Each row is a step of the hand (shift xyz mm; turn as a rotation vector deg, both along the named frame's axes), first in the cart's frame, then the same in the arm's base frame.
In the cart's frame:
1: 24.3 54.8 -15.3 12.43 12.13 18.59
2: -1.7 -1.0 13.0 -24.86 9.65 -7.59
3: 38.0 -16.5 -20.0 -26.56 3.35 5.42
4: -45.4 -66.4 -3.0 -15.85 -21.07 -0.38
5: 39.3 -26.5 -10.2 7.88 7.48 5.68
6: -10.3 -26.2 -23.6 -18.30 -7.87 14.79
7: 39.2 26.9 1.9 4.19 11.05 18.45
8: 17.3 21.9 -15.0 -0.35 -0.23 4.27
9: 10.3 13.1 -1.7 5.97 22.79 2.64
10: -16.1 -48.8 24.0 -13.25 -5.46 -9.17
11: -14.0 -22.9 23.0 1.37 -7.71 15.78
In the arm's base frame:
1: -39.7 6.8 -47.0 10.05 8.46 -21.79
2: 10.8 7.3 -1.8 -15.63 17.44 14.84
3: -0.5 -44.2 -12.8 -1.84 21.85 16.29
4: 28.2 -9.2 74.8 9.17 -1.68 24.67
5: 13.3 -45.4 -10.5 1.57 2.05 -11.99
6: -5.7 -20.3 30.1 13.45 15.18 14.29
7: -7.5 -9.4 -46.0 9.22 13.10 -14.95
8: -21.8 -6.8 -22.0 3.51 2.33 -0.79
9: -7.2 -0.3 -15.1 -9.92 10.20 -18.96
10: 44.6 -4.2 34.8 -6.40 0.72 15.75
11: 29.3 8.4 17.9 17.33 3.09 -0.76

